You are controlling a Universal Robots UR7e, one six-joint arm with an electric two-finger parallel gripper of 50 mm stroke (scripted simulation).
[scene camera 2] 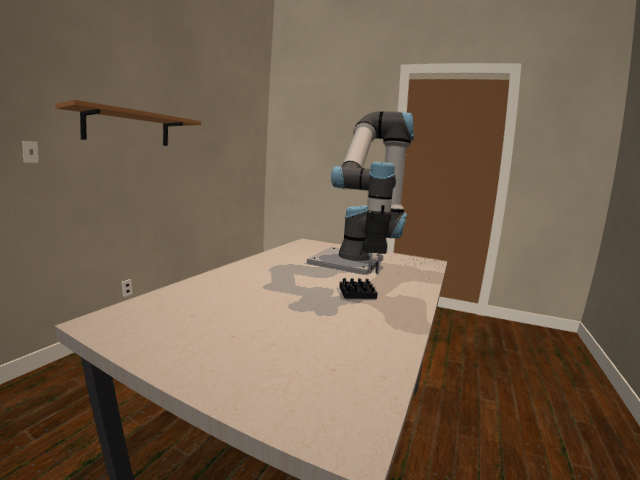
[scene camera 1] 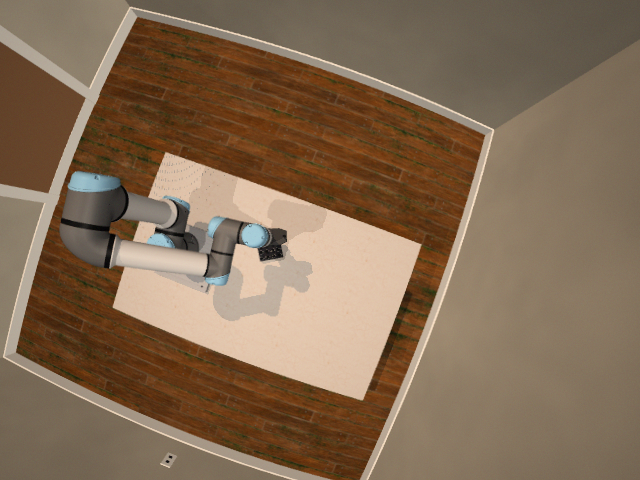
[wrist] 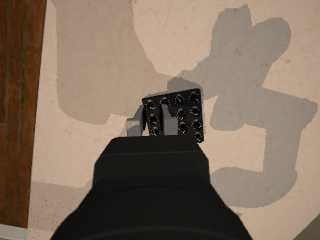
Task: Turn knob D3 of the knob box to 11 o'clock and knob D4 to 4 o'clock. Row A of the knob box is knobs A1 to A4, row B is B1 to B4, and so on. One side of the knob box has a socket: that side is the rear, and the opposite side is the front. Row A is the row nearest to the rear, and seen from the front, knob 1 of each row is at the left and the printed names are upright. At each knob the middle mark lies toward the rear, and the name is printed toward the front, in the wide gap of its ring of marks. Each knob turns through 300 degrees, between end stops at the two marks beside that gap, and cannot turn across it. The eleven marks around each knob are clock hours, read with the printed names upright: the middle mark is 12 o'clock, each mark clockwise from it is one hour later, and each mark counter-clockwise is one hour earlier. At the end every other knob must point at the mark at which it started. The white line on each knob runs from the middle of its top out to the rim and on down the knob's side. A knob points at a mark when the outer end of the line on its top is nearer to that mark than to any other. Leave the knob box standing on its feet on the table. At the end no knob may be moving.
Path:
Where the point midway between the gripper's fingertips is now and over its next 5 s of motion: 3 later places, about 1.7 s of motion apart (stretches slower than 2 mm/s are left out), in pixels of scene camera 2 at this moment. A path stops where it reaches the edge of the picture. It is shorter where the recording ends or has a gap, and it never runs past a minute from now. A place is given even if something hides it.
The gripper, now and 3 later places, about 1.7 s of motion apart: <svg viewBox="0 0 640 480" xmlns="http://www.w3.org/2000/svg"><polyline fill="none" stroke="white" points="373,273 374,279 373,286 373,283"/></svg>

